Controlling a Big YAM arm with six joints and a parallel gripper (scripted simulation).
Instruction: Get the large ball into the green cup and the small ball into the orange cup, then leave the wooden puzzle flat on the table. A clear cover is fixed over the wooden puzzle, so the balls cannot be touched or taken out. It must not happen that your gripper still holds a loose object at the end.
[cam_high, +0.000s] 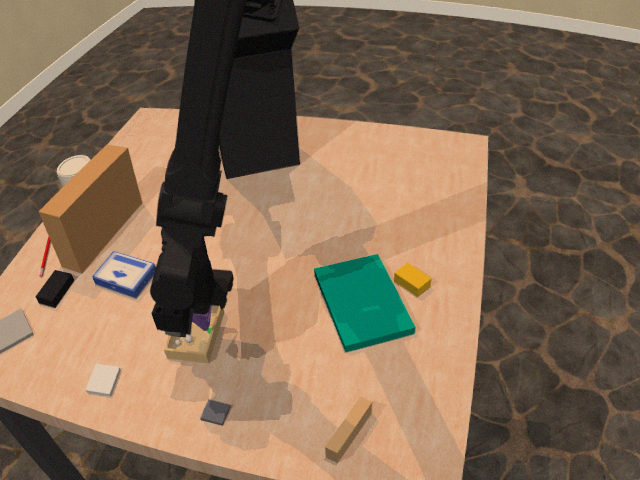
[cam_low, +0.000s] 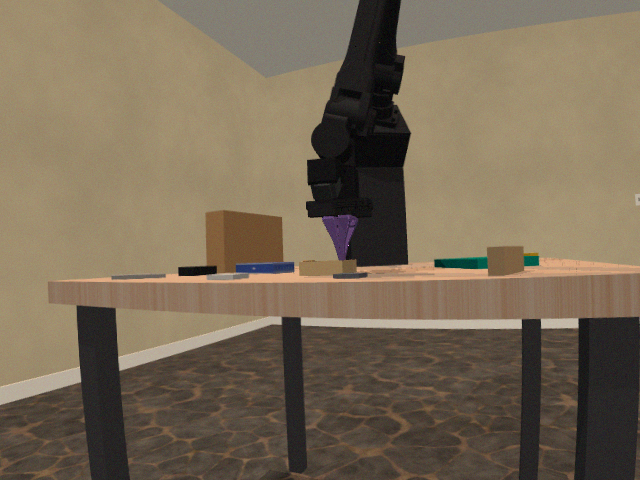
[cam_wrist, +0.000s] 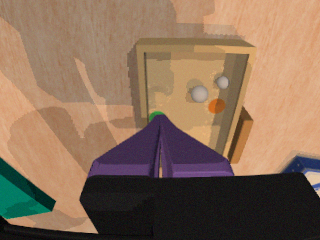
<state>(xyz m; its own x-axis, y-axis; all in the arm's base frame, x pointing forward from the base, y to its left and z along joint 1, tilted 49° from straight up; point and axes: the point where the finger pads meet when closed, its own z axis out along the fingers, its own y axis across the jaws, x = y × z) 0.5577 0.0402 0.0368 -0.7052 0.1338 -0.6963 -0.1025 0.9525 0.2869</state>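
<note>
Right now the grey tile is 13 cm ahead of my hand, 7 cm to the left of it and 3 cm below it. Also, from my hand: green book (13 cm behind, 22 cm to the left, 2 cm below); then wooden puzzle (2 cm to the right, 2 cm below); then white tile (14 cm ahead, 13 cm to the right, 2 cm below).
</note>
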